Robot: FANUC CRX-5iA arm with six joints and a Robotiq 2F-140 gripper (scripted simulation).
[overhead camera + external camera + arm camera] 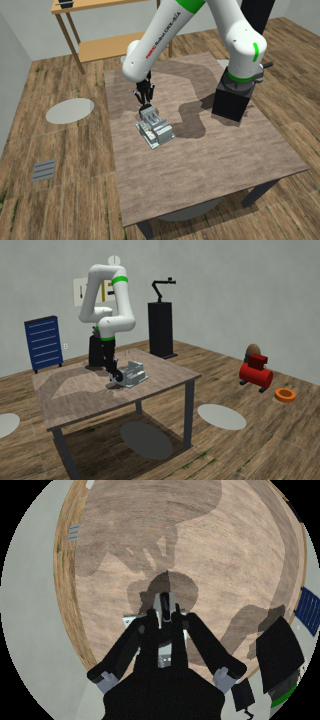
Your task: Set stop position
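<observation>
Right now the black handwheel is 2 cm to the left of my hand and 1 cm below it.
</observation>
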